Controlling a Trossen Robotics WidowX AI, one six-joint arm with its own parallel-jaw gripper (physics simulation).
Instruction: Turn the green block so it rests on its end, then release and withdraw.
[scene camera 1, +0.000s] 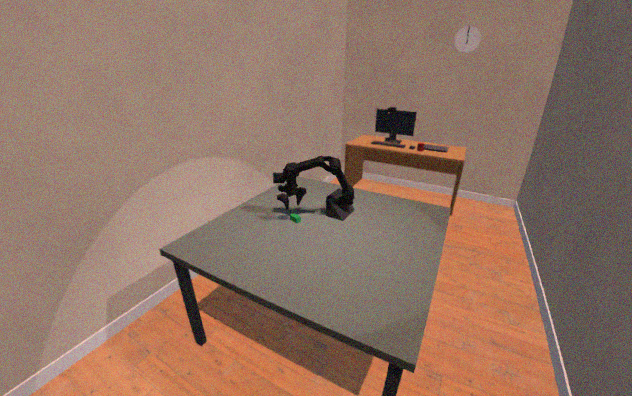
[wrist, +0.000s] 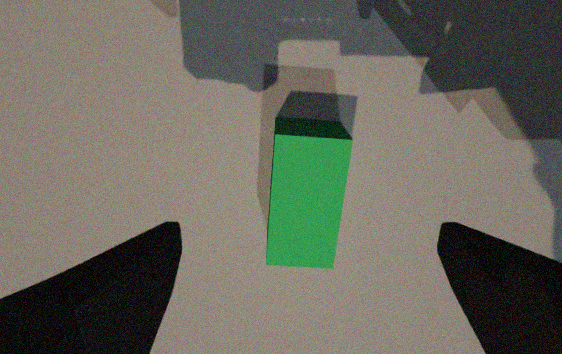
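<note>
The green block lies on its long side on the grey table. In the wrist view it is near the middle, its long side running up and down the picture, with a dark green end face at its upper end. My gripper is open and empty, pointing down above the table close to the block. In the wrist view one fingertip is on each side of the block, with a gap between the block and each finger.
The arm's base stands on the table to the right of the block. Shadows of the arm fall around the block. A wooden desk with a monitor and a red mug stands beyond the table.
</note>
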